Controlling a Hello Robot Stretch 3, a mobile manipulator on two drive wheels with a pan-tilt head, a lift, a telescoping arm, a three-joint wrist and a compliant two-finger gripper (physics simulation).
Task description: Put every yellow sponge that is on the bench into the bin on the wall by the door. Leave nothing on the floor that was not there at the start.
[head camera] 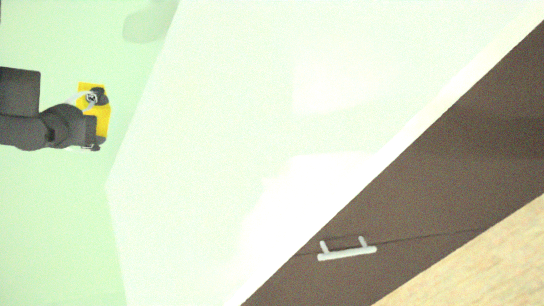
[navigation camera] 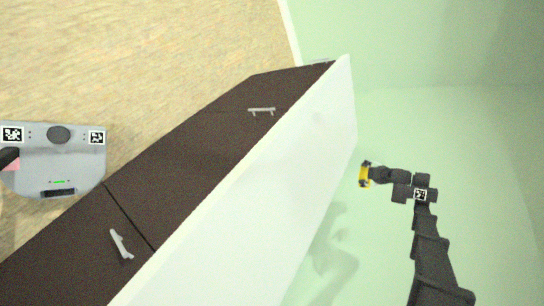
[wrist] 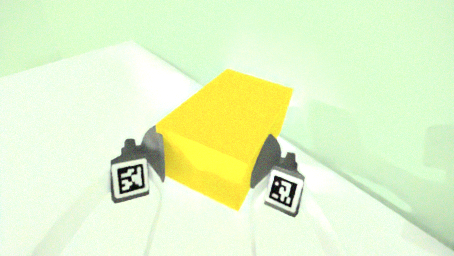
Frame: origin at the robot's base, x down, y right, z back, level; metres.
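Where they show: gripper, fingertip midpoint: (head camera: pixel 99 118) (navigation camera: pixel 362 173) (wrist: pixel 212 149); robot's base, origin of the base link: (navigation camera: pixel 59 134).
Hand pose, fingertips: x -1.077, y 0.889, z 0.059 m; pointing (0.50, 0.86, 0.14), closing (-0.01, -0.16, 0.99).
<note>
Each offset is from my fingertips to the centre of the thing. "pt": to the spot under its first point. Level surfaces: height alone.
A yellow sponge {dy +0.012, dx -0.010, dz +0.016 m} (head camera: pixel 103 120) (navigation camera: pixel 363 175) (wrist: pixel 220 120) is between the two fingertips of my gripper (head camera: pixel 100 119) (navigation camera: pixel 365 174) (wrist: pixel 212 149). The gripper is shut on it, with a fingertip against each side. The sponge is held up, apart from the white bench top {dx +0.167 m} (head camera: pixel 210 125) (navigation camera: pixel 280 190) (wrist: pixel 75 110), and shows against the green wall in the head and navigation views. I see no other sponge on the parts of the bench top in view. The bin and the door do not show in these views.
The green wall (head camera: pixel 45 215) (navigation camera: pixel 480 150) (wrist: pixel 350 60) runs behind the bench. Dark cabinet fronts (head camera: pixel 450 150) (navigation camera: pixel 200 145) with pale bar handles {pt dy -0.327, dx +0.329, dz -0.225 m} (head camera: pixel 347 253) (navigation camera: pixel 262 109) face the wooden floor {dx +1.077 m} (head camera: pixel 500 250) (navigation camera: pixel 150 60). My grey base (navigation camera: pixel 80 160) stands close to the cabinet fronts.
</note>
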